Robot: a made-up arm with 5 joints. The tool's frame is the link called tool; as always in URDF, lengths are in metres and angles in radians. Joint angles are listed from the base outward. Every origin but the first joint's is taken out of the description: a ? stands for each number. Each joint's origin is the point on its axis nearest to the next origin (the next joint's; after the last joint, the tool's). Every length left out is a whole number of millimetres.
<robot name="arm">
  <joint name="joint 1" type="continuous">
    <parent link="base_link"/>
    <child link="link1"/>
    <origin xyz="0 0.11 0.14"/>
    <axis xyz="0 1 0"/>
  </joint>
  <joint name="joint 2" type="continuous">
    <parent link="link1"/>
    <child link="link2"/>
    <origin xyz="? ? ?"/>
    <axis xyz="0 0 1"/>
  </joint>
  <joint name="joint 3" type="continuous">
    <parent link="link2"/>
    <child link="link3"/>
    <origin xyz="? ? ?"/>
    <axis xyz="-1 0 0"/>
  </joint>
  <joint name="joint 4" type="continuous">
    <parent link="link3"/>
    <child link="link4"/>
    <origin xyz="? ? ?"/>
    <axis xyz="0 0 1"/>
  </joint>
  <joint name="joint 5" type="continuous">
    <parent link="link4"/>
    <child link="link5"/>
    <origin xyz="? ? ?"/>
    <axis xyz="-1 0 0"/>
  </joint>
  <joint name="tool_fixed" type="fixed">
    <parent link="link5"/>
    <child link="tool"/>
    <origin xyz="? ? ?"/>
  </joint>
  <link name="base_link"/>
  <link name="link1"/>
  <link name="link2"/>
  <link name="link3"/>
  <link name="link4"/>
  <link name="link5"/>
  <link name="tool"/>
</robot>
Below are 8 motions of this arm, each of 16 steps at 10 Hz.
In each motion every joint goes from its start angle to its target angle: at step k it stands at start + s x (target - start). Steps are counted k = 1, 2, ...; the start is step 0. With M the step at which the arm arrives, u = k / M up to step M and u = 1 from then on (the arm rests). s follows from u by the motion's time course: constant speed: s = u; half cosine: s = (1 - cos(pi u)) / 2; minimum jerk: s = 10 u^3 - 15 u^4 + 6 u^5.
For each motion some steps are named. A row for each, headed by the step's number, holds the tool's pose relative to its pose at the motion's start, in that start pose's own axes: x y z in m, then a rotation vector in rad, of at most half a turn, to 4 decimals.
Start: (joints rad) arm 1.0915 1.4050 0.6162 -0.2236 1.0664
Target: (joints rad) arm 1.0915 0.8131 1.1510 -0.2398 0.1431
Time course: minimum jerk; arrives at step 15
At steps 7, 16:
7: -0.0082 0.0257 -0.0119 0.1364 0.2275 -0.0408
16: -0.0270 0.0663 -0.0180 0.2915 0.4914 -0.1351

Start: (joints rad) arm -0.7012 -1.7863 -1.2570 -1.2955 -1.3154
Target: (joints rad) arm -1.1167 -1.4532 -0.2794 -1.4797 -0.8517
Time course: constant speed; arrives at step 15
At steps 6, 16:
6: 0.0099 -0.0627 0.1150 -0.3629 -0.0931 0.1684
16: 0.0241 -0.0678 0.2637 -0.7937 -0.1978 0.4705

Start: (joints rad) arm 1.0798 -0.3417 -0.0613 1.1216 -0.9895
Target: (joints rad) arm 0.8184 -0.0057 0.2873 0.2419 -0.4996
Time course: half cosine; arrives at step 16
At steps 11, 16:
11: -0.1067 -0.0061 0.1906 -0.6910 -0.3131 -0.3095
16: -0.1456 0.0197 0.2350 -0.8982 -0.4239 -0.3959

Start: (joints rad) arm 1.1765 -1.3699 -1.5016 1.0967 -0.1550
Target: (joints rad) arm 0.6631 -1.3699 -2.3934 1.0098 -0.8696
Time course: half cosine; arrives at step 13
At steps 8, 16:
8: 0.2408 0.1960 -0.1570 0.9258 -0.7713 0.3405
16: 0.3248 0.3199 -0.0977 1.3453 -1.0916 0.6506

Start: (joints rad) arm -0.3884 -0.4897 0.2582 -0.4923 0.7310
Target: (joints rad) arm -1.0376 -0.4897 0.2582 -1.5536 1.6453
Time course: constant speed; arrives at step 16
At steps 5, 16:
5: -0.0899 0.0470 0.0873 -0.0998 0.2376 -0.3018
16: -0.1083 0.1396 0.3400 -0.1401 1.0522 -0.4547

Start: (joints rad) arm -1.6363 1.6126 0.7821 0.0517 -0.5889
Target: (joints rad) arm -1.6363 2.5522 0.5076 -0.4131 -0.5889
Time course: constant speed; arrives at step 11
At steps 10, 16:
10: 0.0478 -0.0174 -0.0771 0.3091 -0.2438 0.4837
16: 0.0534 -0.0191 -0.0852 0.3444 -0.2483 0.5304

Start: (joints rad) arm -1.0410 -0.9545 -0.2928 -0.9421 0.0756
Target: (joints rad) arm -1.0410 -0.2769 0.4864 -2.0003 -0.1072
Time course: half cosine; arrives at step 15
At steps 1, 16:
1: -0.0017 -0.0019 0.0010 -0.0047 -0.0053 -0.0049
16: 0.0091 -0.1163 -0.1019 0.1653 -0.7449 -0.3068

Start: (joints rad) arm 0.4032 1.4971 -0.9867 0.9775 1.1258
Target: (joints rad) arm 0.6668 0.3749 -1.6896 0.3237 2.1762
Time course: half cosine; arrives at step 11
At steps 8, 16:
8: -0.1841 0.2139 0.2517 -0.7157 0.8778 -1.2137
16: -0.1497 0.2734 0.2830 -0.7462 1.1226 -1.3945

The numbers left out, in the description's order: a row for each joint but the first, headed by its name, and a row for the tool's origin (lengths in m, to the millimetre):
joint 2: -0.01 0 -0.34
joint 3: -0.06 0.11 0
joint 4: 0 0.09 0.01
joint 5: 0 -0.07 0
tool: 0 -0.28 -0.11

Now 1 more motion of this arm.
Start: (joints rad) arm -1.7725 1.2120 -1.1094 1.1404 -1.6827
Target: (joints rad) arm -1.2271 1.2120 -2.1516 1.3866 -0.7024
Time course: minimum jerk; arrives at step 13
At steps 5, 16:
5: 0.1397 0.0050 -0.0001 -0.0919 0.0043 0.4106
16: 0.3573 0.2076 0.0956 -0.3425 -0.5562 1.3607

